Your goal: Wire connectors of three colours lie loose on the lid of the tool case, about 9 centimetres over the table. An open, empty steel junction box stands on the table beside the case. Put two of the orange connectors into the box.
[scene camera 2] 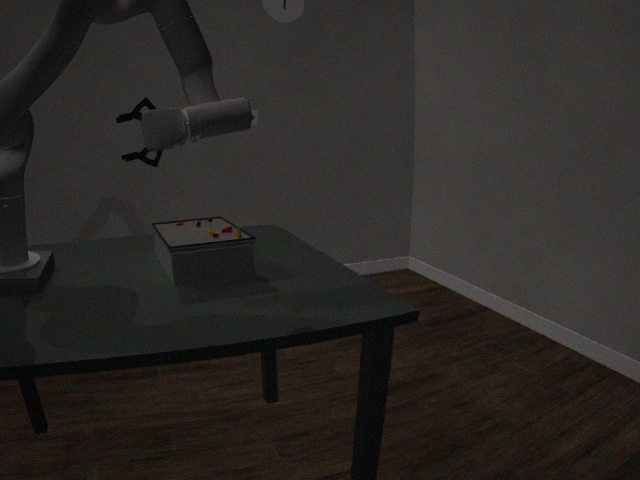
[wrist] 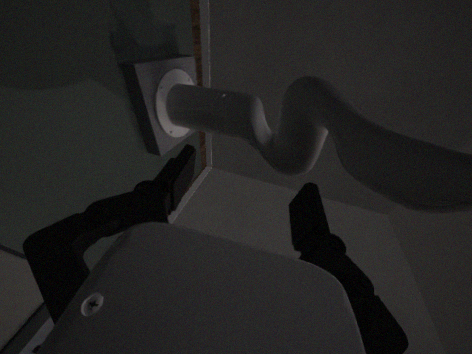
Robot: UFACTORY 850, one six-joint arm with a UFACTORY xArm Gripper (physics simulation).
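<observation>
My gripper (scene camera 2: pixel 123 137) (wrist: pixel 247 177) is open and empty. It points sideways toward the robot's base, high above the table and up to the left of the tool case (scene camera 2: pixel 214 263). On the case's pale lid (scene camera 2: pixel 180 235) lie small connectors. An orange connector (scene camera 2: pixel 179 223) lies near the back left edge. Two darker orange-brown connectors (scene camera 2: pixel 209 220) (scene camera 2: pixel 216 235) lie at the back and nearer the front. A red connector (scene camera 2: pixel 226 229) and yellow ones (scene camera 2: pixel 209 230) (scene camera 2: pixel 238 232) lie toward the right. The steel junction box does not show in either view.
The robot's base (scene camera 2: pixel 25 273) (wrist: pixel 142 95) stands on the left of the dark green table (scene camera 2: pixel 103 330) (wrist: pixel 60 125). The table's right front corner juts out over the wooden floor (scene camera 2: pixel 465 387). Walls stand behind and to the right. A pale surface with dark edges shows at the wrist view's lower left.
</observation>
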